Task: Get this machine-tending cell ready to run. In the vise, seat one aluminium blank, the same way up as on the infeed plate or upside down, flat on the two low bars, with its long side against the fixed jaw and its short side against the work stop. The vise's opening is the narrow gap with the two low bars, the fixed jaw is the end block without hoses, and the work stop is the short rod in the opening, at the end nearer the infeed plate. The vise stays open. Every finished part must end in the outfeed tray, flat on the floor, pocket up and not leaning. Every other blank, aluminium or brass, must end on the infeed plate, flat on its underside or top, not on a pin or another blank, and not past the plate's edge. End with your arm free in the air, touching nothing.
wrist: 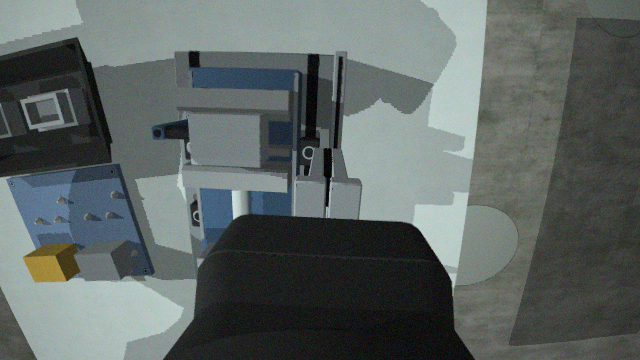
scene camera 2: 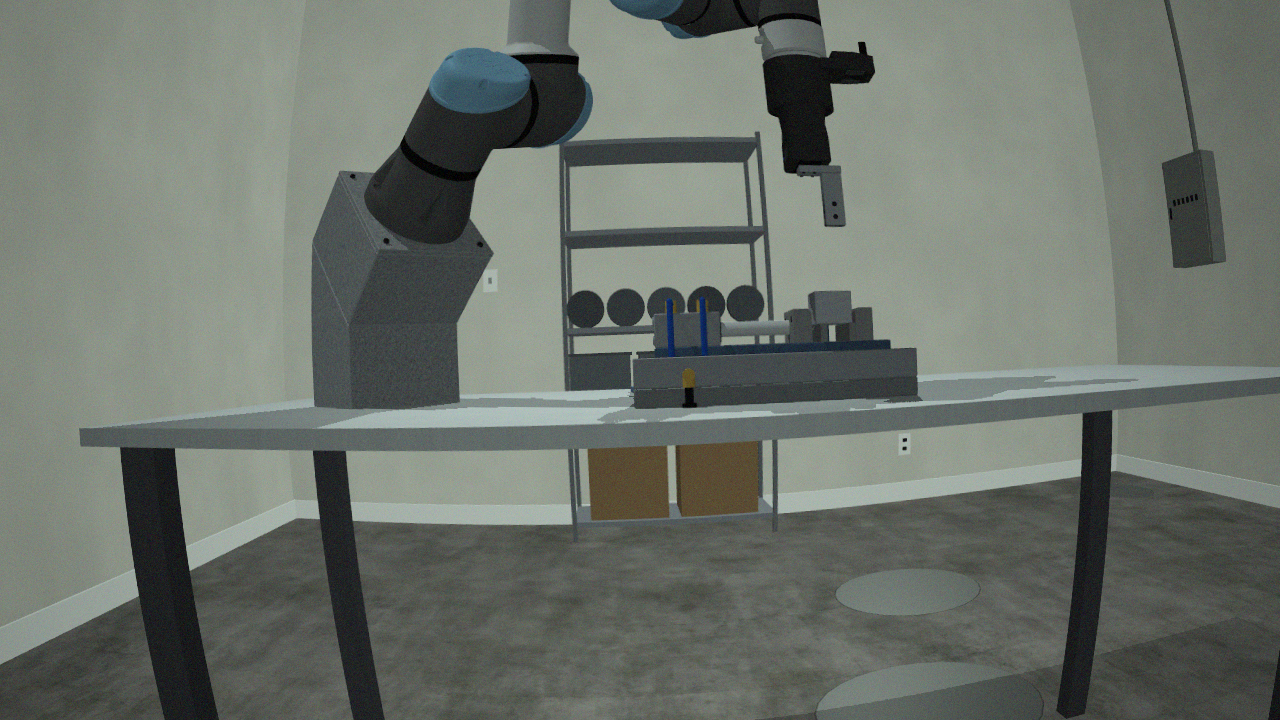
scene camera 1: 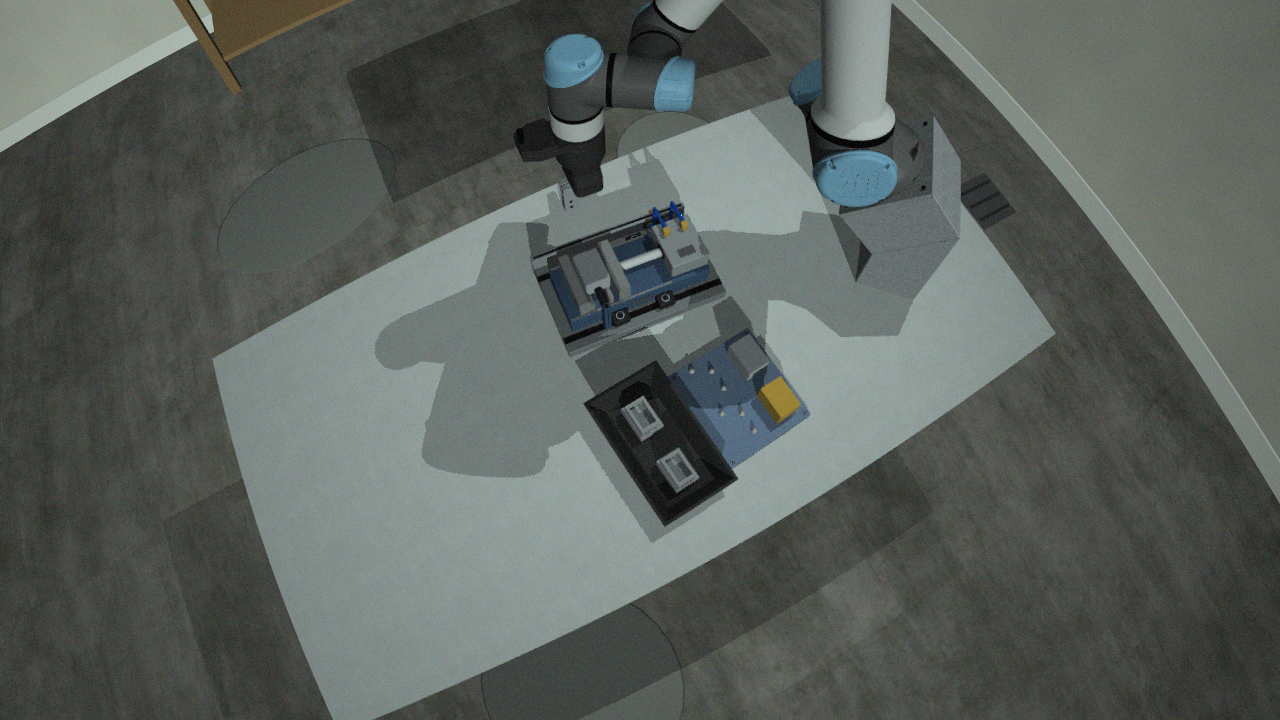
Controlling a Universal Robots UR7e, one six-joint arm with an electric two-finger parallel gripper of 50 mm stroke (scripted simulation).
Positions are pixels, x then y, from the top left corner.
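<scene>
There is a vise (wrist: 206, 77) here, and that spot on it is the same spot as (scene camera 1: 571, 310). An aluminium blank is visible to me in the wrist view, in scene camera 2 and also in scene camera 1 (592, 272). On the blank (scene camera 2: 832, 307), I find the same spot as (wrist: 264, 141). My own gripper can be seen in scene camera 1 (570, 206), in scene camera 2 (835, 226) and in the wrist view (326, 166).
</scene>
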